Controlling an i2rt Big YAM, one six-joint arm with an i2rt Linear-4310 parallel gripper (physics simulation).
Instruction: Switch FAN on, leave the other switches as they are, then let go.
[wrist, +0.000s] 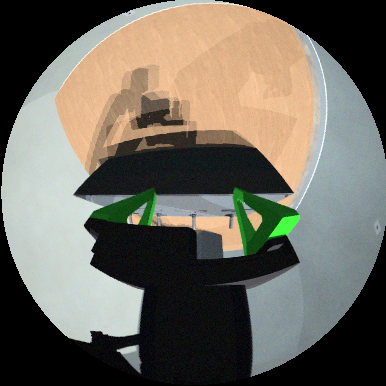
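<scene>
A wide switch panel with a black body crosses the middle of the wrist view. Its light grey face shows at a steep slant along the lower edge. Several small metal levers stick out of that face: one near the middle, one to the right, one to the left. No label can be read, so I cannot tell which lever is FAN or how each is set. My gripper is open and empty, its green fingers wide apart at the panel's face, with levers showing between them. Whether a fingertip touches the panel is hard to tell.
A wooden table top lies behind and beyond the panel, with shadows of the arm and panel on it. A grey block-like part shows between the fingers, beyond the black gripper body. Pale walls surround the table.
</scene>
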